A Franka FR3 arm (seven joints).
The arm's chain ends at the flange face. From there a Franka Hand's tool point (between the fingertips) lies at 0.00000 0.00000 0.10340 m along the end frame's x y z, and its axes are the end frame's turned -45 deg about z.
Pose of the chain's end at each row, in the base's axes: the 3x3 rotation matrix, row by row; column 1 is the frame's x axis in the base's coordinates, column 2 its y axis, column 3 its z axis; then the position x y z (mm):
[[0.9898 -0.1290 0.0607], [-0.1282 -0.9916 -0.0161], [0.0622 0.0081 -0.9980]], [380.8 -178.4 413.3]
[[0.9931 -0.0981 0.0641], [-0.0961 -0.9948 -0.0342], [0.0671 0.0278 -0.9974]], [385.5 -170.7 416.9]
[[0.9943 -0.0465 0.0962], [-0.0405 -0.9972 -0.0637], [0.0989 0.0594 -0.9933]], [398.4 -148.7 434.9]
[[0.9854 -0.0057 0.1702], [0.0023 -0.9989 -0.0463], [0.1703 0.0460 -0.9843]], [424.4 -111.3 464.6]
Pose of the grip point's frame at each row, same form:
[[0.7911 0.6087 0.0607], [0.6105 -0.7918 -0.0161], [0.0383 0.0497 -0.9980]], [387.1 -180.1 310.1]
[[0.7716 0.6329 0.0641], [0.6355 -0.7714 -0.0342], [0.0278 0.0671 -0.9974]], [392.1 -174.2 313.8]
[[0.7360 0.6702 0.0962], [0.6765 -0.7338 -0.0637], [0.0279 0.1119 -0.9933]], [408.3 -155.3 332.2]
[[0.7008 0.6928 0.1702], [0.7080 -0.7047 -0.0463], [0.0879 0.1529 -0.9843]], [442.0 -116.1 362.8]

